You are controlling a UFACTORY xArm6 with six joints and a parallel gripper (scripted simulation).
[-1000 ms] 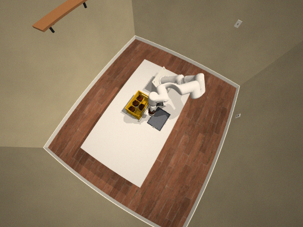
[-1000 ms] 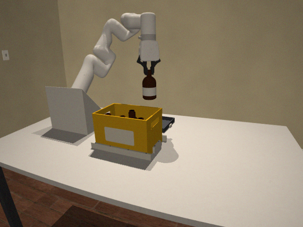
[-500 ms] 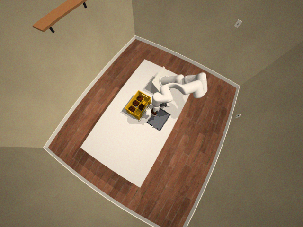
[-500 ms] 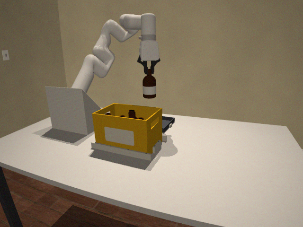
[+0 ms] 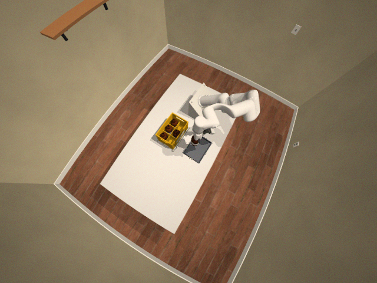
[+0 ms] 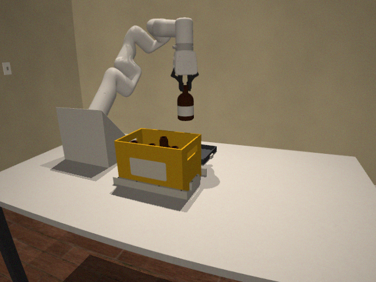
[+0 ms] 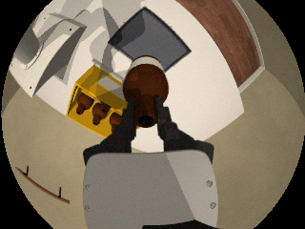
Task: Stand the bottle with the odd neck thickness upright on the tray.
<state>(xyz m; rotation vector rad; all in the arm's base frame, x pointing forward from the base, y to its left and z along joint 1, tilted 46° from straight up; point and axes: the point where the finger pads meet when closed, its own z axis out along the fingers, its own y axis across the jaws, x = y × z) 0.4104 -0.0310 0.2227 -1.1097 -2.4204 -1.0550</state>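
The dark grey tray is 2 cm behind my hand, 4 cm to the left of it and 32 cm below it. Round my hand: yellow crate (2 cm behind, 25 cm to the right, 25 cm below); glass bottle (7 cm ahead, 30 cm to the right, 25 cm below).
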